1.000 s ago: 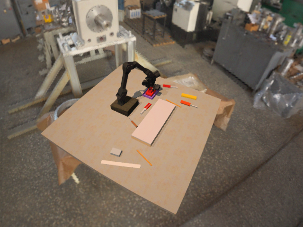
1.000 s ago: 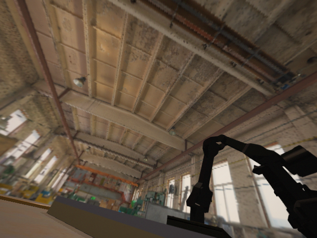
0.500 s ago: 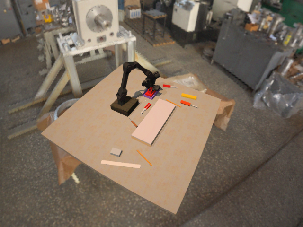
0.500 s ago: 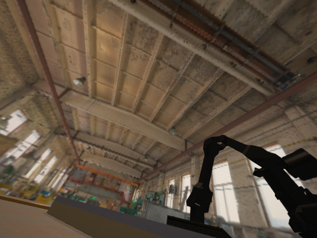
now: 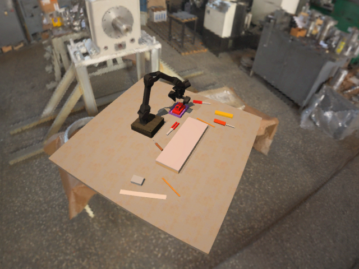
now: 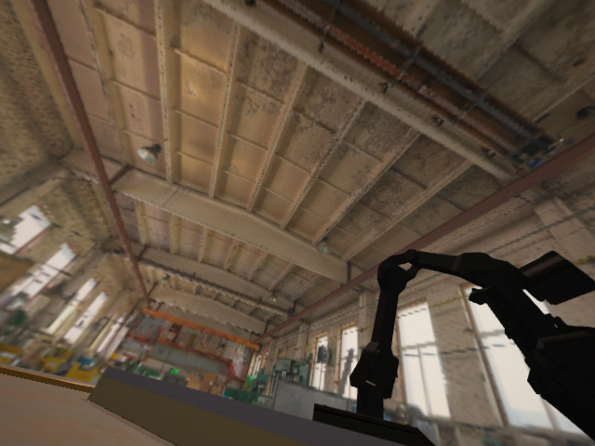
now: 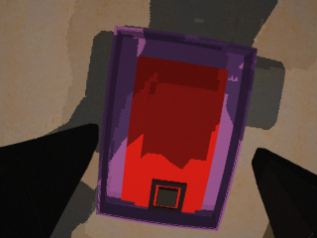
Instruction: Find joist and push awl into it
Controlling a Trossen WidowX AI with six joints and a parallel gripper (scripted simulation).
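The stud finder lies 20 mm to the right of my gripper tip and 30 mm below it. Round my gripper tip: purple tray (10 mm to the right, 60 mm below); indicator window (10 mm ahead, 40 mm to the right, 20 mm below); yellow block (340 mm ahead, 210 mm to the left, 70 mm below).
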